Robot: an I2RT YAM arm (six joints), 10 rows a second.
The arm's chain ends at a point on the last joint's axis. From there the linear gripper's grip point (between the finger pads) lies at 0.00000 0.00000 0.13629 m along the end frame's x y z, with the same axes.
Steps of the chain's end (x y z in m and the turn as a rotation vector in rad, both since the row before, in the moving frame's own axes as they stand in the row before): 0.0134, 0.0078, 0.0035, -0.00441, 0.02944, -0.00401; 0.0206, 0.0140, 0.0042, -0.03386, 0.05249, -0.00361; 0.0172, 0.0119, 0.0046, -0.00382, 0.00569, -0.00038; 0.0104, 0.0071, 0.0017, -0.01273, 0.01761, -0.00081; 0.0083, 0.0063, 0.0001, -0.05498, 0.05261, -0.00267; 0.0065, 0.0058, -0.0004, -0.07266, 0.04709, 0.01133; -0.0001, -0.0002, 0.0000, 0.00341, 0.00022, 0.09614
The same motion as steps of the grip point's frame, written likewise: 0.0174, 0.0084, 0.0034, -0.00441, 0.02944, -0.00401; 0.0278, 0.0186, 0.0039, -0.03386, 0.05249, -0.00361; 0.0180, 0.0124, 0.0046, -0.00382, 0.00569, -0.00038; 0.0128, 0.0088, 0.0017, -0.01273, 0.01761, -0.00081; 0.0155, 0.0138, -0.0003, -0.05498, 0.05261, -0.00267; 0.0129, 0.0157, -0.0009, -0.07266, 0.04709, 0.01133; 0.0000, -0.0007, 0.0000, 0.00341, 0.00022, 0.09614
